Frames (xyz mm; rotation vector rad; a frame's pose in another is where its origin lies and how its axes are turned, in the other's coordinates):
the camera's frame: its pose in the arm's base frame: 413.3 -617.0 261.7 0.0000 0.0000 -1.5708
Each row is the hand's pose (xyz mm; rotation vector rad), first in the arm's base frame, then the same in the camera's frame.
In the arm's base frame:
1: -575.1 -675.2 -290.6 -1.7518 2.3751 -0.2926
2: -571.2 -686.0 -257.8 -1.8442 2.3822 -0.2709
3: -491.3 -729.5 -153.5 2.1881 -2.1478 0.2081
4: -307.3 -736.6 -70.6 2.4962 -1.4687 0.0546
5: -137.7 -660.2 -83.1 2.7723 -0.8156 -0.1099
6: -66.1 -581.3 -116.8 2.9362 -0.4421 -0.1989
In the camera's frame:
1: 58.2 -988.4 -552.3 -2.8453 0.4297 -0.0215
2: 69.0 -984.5 -519.5 -2.9080 0.3702 -0.0647
3: 112.5 -904.6 -415.2 -3.0861 -0.0287 -0.2230
4: 119.6 -720.6 -332.3 2.8849 0.7476 0.2991
5: 43.2 -551.0 -344.8 2.5513 1.3914 0.1800
6: -35.7 -479.4 -378.5 2.3571 1.7402 0.0336

